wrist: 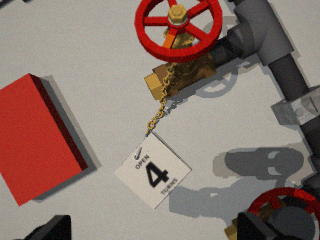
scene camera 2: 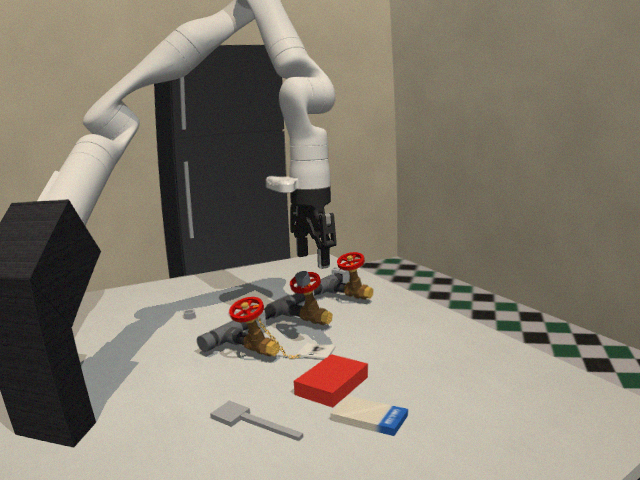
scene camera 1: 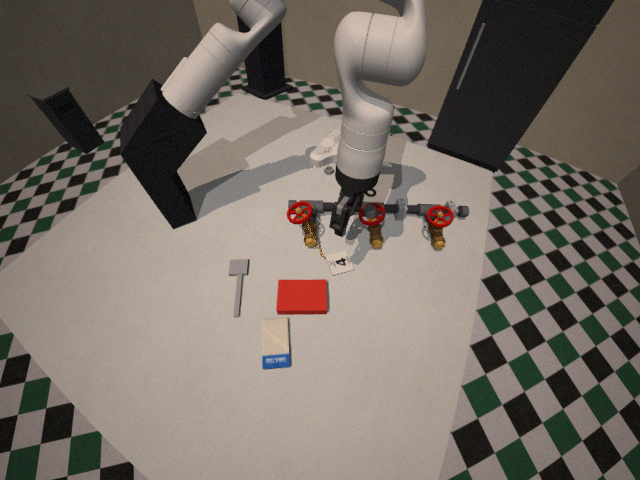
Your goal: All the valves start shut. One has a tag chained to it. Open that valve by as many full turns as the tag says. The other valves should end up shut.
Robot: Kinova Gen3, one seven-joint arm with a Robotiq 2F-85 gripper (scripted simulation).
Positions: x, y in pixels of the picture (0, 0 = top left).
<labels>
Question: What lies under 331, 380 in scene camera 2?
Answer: A red block.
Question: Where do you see a red block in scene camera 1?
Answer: At 294, 296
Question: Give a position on a grey paddle tool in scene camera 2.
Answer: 230, 413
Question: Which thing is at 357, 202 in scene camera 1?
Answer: The gripper.
</labels>
